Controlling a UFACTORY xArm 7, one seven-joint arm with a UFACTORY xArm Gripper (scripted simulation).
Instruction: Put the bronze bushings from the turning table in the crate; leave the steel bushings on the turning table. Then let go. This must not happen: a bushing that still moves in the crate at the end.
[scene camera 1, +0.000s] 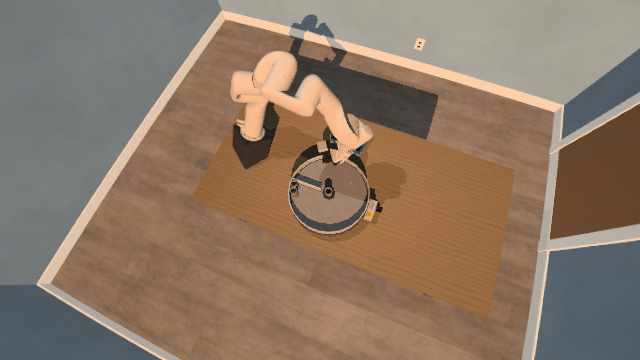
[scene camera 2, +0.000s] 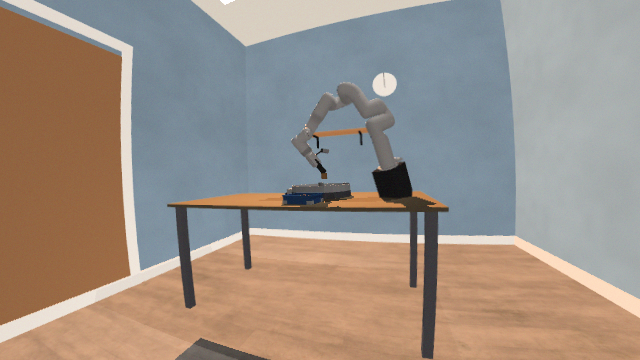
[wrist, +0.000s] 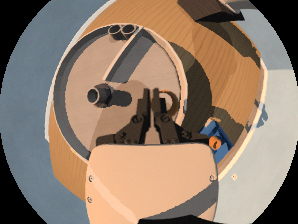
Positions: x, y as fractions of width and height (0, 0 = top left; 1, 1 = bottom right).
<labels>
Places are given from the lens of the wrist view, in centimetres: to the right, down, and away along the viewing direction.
my gripper (wrist: 0.51, 0.43): 0, -2, 13
round grey turning table (wrist: 0.49, 0.29): 0, -12, 23
</labels>
